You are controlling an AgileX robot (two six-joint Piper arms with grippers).
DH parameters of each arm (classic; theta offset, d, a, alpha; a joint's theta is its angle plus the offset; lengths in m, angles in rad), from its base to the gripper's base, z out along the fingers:
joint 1: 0 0.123 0 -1.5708
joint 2: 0.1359 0 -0.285 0
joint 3: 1.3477 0 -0.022 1.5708
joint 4: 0 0.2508 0 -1.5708
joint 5: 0 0 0.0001 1.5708
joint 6: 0 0.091 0 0
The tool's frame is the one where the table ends.
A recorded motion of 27 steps. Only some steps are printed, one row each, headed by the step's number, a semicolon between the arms.
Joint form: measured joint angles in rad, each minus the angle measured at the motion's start. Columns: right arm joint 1, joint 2, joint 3, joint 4, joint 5, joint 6; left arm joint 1, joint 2, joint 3, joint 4, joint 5, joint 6.
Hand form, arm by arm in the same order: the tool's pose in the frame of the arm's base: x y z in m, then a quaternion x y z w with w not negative. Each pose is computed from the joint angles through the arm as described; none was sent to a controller.
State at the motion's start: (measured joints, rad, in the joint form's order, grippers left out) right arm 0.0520 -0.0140 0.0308 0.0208 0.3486 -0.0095; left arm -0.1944 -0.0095 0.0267 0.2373 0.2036 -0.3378
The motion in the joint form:
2: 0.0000 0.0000 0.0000 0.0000 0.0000 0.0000; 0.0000 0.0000 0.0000 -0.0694 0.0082 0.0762
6: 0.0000 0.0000 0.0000 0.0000 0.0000 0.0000; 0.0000 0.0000 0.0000 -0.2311 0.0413 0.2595
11: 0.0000 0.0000 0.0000 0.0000 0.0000 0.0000; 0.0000 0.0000 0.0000 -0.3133 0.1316 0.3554
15: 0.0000 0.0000 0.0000 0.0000 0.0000 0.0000; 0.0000 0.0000 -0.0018 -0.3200 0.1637 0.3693
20: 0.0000 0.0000 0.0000 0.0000 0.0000 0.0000; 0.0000 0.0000 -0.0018 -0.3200 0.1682 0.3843
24: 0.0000 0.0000 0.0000 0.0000 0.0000 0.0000; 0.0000 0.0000 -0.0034 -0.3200 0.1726 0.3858
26: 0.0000 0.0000 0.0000 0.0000 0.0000 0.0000; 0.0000 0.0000 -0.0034 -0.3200 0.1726 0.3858
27: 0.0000 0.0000 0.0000 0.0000 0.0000 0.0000; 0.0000 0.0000 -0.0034 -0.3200 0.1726 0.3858
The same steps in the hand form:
2: 0.0531 0.0034 0.1722 -0.01888 0.79807 0.02151 0.60188; 0.0555 -0.0077 0.1857 0.02506 0.75403 -0.08229 0.65118
6: 0.0531 0.0034 0.1722 -0.01888 0.79807 0.02151 0.60188; 0.0545 -0.0106 0.1825 0.04627 0.76476 -0.08487 0.63702
11: 0.0531 0.0034 0.1722 -0.01888 0.79807 0.02151 0.60188; 0.0523 -0.0126 0.1746 0.06320 0.79157 -0.08518 0.60180
15: 0.0531 0.0034 0.1722 -0.01888 0.79807 0.02151 0.60188; 0.0513 -0.0129 0.1724 0.06846 0.80019 -0.08317 0.58999
20: 0.0531 0.0034 0.1722 -0.01888 0.79807 0.02151 0.60188; 0.0512 -0.0129 0.1720 0.07470 0.80098 -0.07866 0.58879
24: 0.0531 0.0034 0.1722 -0.01888 0.79807 0.02151 0.60188; 0.0511 -0.0129 0.1721 0.07551 0.80173 -0.07821 0.58772
26: 0.0531 0.0034 0.1722 -0.01888 0.79807 0.02151 0.60188; 0.0511 -0.0129 0.1721 0.07551 0.80173 -0.07821 0.58772
27: 0.0531 0.0034 0.1722 -0.01888 0.79807 0.02151 0.60188; 0.0511 -0.0129 0.1721 0.07551 0.80173 -0.07821 0.58772

